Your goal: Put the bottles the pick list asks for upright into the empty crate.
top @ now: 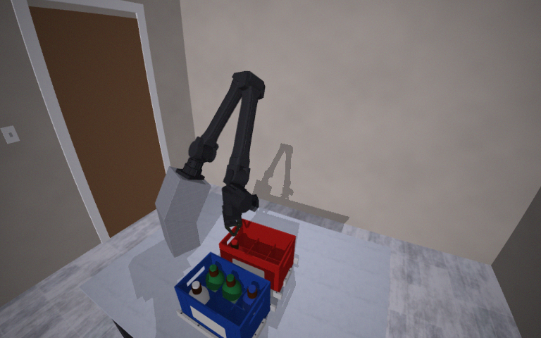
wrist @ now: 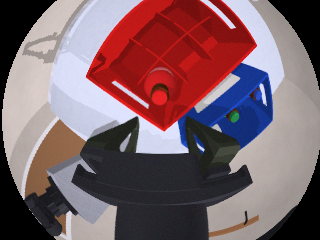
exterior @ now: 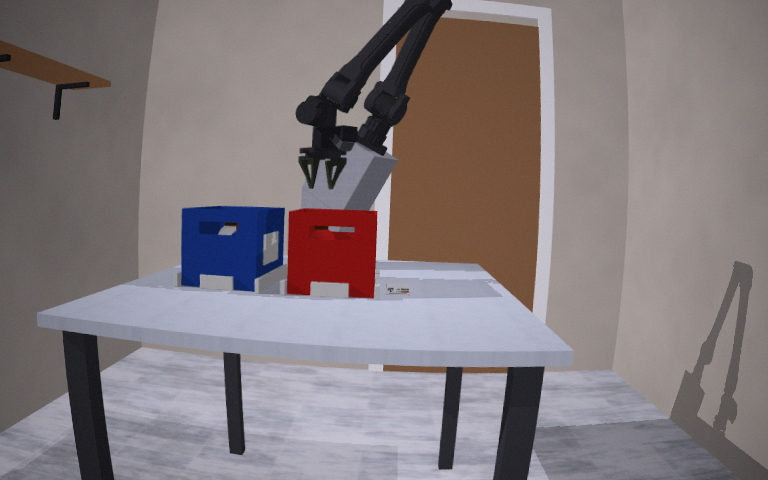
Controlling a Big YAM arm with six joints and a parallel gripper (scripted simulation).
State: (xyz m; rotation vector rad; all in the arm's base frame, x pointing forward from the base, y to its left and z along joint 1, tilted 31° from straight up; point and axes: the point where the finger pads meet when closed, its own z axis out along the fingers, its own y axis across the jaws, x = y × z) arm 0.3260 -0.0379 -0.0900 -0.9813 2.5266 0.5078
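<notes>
Now: hand 190 mm to the left of the blue crate, 150 mm above it and 100 mm short of it. The rest, counted from my hand: red crate 150 mm below, 90 mm ahead, 50 mm to the left; red-label bottle 150 mm below; white-label bottle 230 mm to the right, 150 mm below, 10 mm ahead.
</notes>
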